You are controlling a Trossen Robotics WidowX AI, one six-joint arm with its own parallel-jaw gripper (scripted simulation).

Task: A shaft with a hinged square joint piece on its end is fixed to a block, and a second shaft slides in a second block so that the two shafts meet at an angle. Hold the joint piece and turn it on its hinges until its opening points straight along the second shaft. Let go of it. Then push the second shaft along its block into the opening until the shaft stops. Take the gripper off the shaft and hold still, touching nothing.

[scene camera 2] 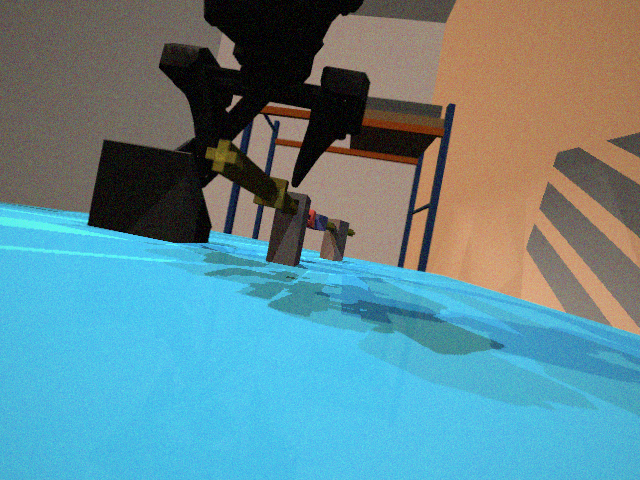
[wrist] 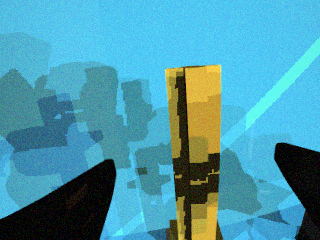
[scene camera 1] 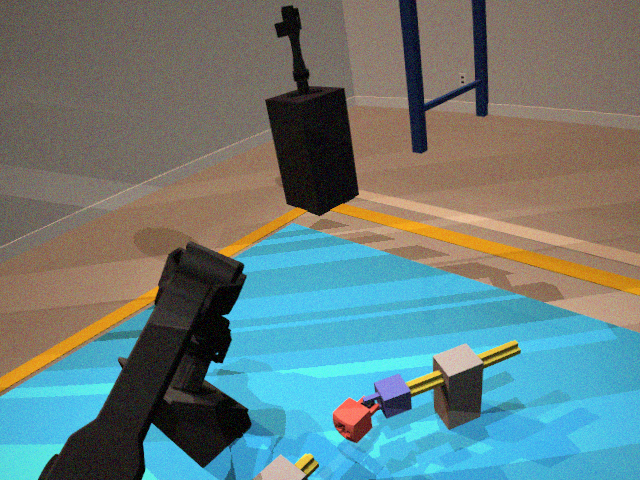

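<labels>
Scene camera 1: my gripper out of frame. Gripper visible in the wrist view, scene camera 2. On my gripper (wrist: 85, 200), (scene camera 2: 300, 148): same spot.
</labels>
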